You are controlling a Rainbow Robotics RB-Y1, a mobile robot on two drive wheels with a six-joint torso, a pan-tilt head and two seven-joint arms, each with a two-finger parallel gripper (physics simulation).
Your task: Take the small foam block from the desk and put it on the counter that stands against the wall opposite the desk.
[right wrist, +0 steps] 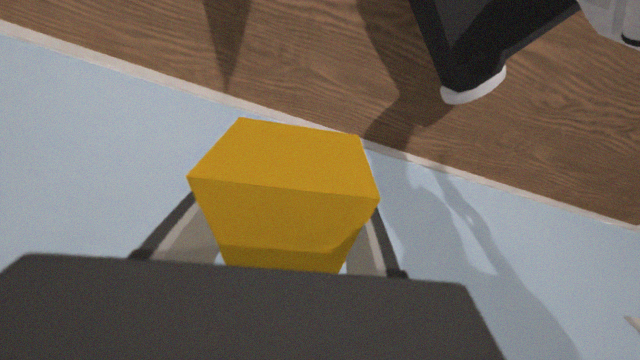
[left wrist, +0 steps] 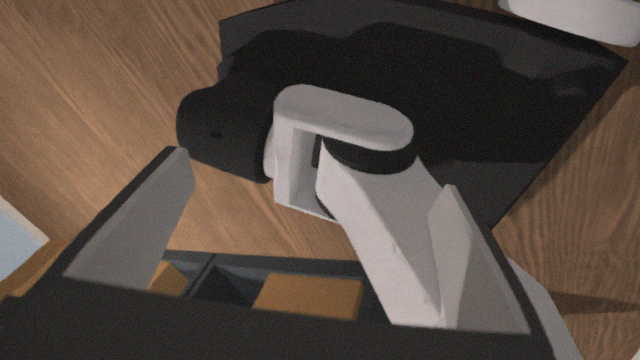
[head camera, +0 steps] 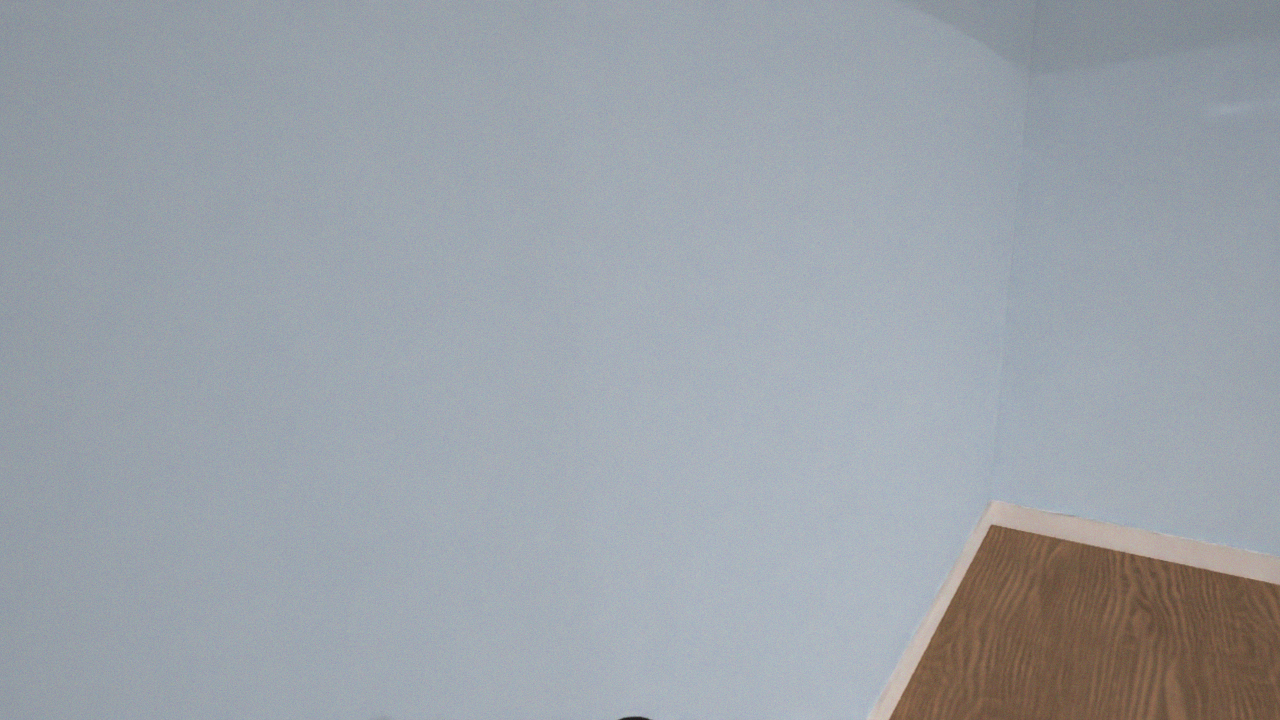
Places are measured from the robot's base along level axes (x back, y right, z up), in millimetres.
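Pixels of known places: left gripper, fingertip midpoint: [left wrist: 315, 183]; right gripper, fingertip midpoint: [right wrist: 296, 175].
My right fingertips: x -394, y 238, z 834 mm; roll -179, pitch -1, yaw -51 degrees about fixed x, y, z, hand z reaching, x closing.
Behind a point stands the place of what it marks.
A yellow foam block [right wrist: 285, 200] {x -378, y 253, z 873 mm} is between the fingers of my right gripper [right wrist: 296, 175] {x -394, y 238, z 835 mm} in the right wrist view. The right gripper is shut on it and holds it in the air, with floor and a blue wall behind it. My left gripper [left wrist: 315, 183] {x 234, y -211, z 561 mm} is open, its two grey fingers wide apart in the left wrist view, with part of my own body and arm showing beyond them. The desk and the counter do not show in these views.
In the head view a blue wall [head camera: 537, 313] {x -825, y 345, z 1295 mm} fills most of the view, with a corner and wooden floor [head camera: 1100, 635] {x -1401, y 2249, z 1 mm} at the lower right. In the left wrist view a dark shelf unit [left wrist: 280, 261] {x 480, y 871, z 26 mm} holds brown boxes [left wrist: 312, 296] {x 279, y 783, z 167 mm}. The wall [right wrist: 100, 150] {x -894, y 471, z 539 mm} is close by the right gripper.
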